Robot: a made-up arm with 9 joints. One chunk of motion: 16 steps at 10 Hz.
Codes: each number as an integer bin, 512 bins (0 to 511) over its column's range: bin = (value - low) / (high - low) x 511, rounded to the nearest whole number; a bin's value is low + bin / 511 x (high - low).
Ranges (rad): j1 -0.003..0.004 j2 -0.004..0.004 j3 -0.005..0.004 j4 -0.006..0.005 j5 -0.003..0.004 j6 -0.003..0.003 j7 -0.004..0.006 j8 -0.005..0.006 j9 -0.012..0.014
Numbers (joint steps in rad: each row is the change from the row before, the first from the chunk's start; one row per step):
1: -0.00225 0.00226 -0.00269 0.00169 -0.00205 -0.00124 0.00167 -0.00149 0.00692
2: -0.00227 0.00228 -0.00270 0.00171 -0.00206 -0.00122 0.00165 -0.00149 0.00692
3: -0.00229 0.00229 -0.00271 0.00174 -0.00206 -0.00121 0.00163 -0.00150 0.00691
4: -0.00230 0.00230 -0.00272 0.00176 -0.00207 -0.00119 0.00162 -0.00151 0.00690
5: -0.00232 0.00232 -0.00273 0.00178 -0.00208 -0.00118 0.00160 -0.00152 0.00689
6: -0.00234 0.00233 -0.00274 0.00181 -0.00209 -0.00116 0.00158 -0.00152 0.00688
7: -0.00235 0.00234 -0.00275 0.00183 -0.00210 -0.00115 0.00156 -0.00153 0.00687
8: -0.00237 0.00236 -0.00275 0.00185 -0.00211 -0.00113 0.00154 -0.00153 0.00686
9: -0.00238 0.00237 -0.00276 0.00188 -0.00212 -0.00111 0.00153 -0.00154 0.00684
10: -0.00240 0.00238 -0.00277 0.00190 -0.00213 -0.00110 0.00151 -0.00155 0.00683
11: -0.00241 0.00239 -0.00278 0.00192 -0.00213 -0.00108 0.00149 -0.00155 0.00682
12: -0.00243 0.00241 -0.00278 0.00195 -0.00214 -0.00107 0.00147 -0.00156 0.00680
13: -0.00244 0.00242 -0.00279 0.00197 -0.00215 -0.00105 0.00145 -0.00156 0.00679
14: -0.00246 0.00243 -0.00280 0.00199 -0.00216 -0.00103 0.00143 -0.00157 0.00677
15: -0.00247 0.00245 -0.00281 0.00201 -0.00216 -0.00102 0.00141 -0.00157 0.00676
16: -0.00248 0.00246 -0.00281 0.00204 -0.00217 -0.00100 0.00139 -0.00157 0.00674
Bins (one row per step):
1: 55 400 131 357 69 150 290 163 372
2: 53 401 131 358 69 152 289 163 372
3: 52 402 130 360 69 152 288 163 372
4: 51 402 129 360 68 154 287 162 371
5: 50 404 129 361 67 155 286 162 371
6: 48 404 128 363 66 157 285 162 371
7: 47 405 128 364 66 158 284 161 371
8: 46 406 128 365 65 159 283 161 371
9: 45 407 127 366 64 161 283 161 370
10: 44 408 127 367 64 162 282 160 370
11: 43 408 126 368 64 164 281 160 370
12: 42 409 126 369 63 164 280 160 369
13: 41 410 125 370 62 166 278 160 369
14: 39 411 125 371 61 168 277 159 369
15: 39 412 124 372 61 169 276 159 369
16: 38 413 124 373 61 170 275 159 368

